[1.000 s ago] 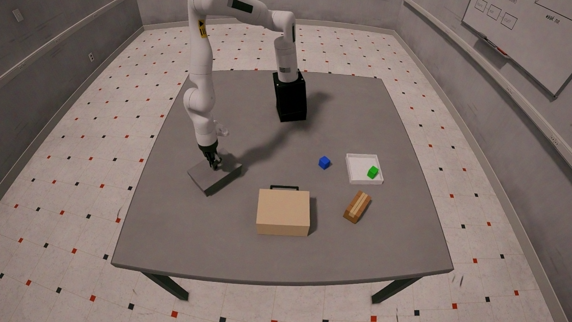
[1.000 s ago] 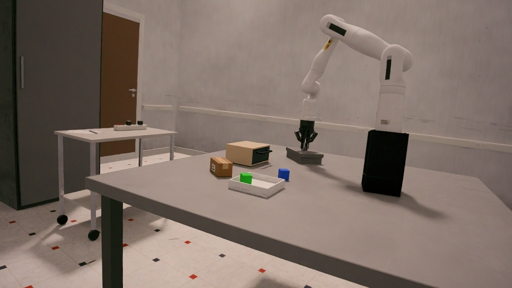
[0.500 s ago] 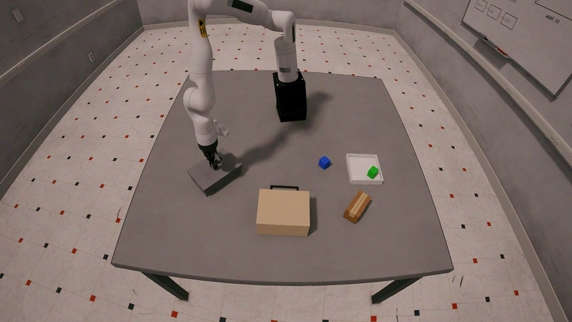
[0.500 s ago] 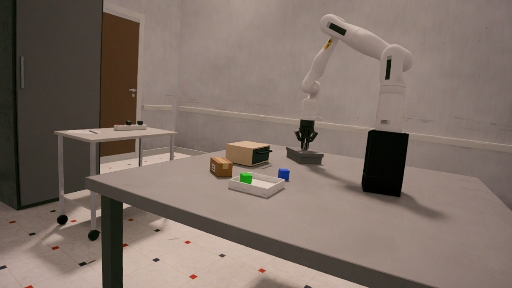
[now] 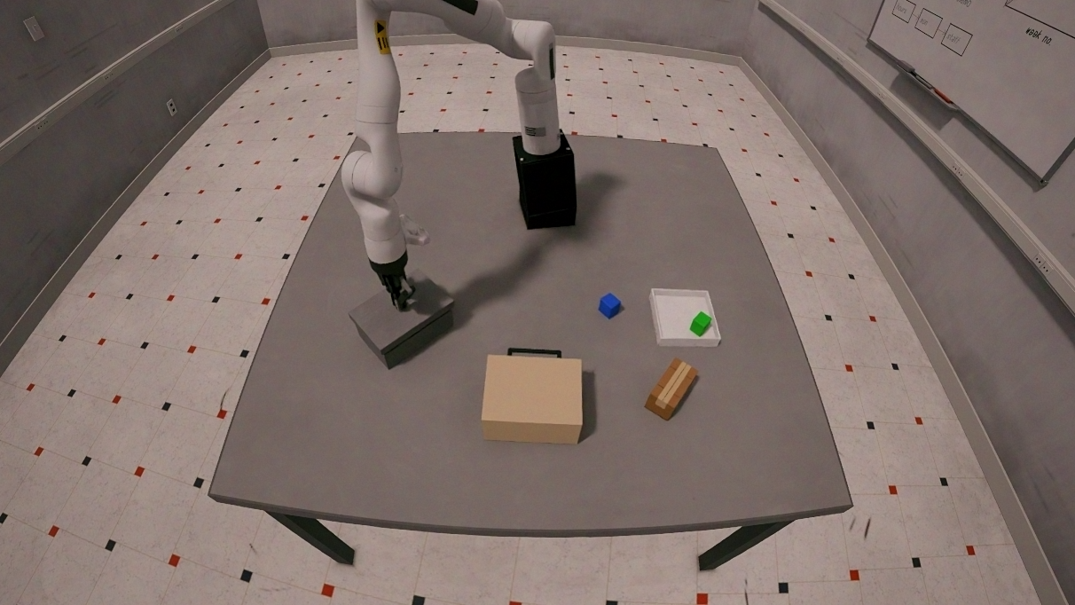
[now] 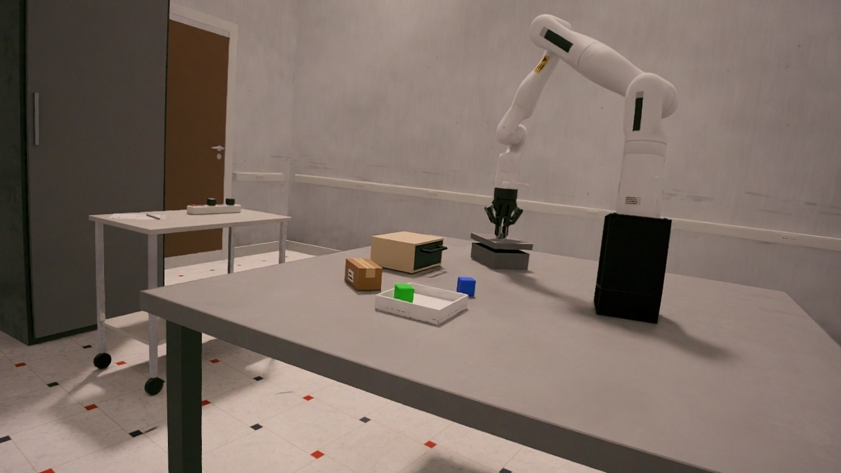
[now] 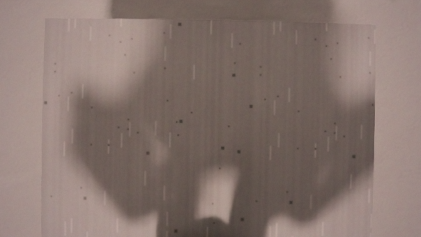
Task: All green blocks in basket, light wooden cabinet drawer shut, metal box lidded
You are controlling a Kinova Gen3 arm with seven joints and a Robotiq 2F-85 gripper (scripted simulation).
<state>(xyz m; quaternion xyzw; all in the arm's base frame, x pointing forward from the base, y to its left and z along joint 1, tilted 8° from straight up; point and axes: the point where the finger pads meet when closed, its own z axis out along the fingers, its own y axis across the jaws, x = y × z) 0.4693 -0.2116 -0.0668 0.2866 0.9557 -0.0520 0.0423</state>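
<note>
The metal box is 8 cm below my hand. The rest, counted from my hand: light wooden cabinet: 31 cm to the left, 12 cm ahead, 6 cm below; then lid: 3 cm below; then drawer: 31 cm to the left, 11 cm ahead, 7 cm below.
</note>
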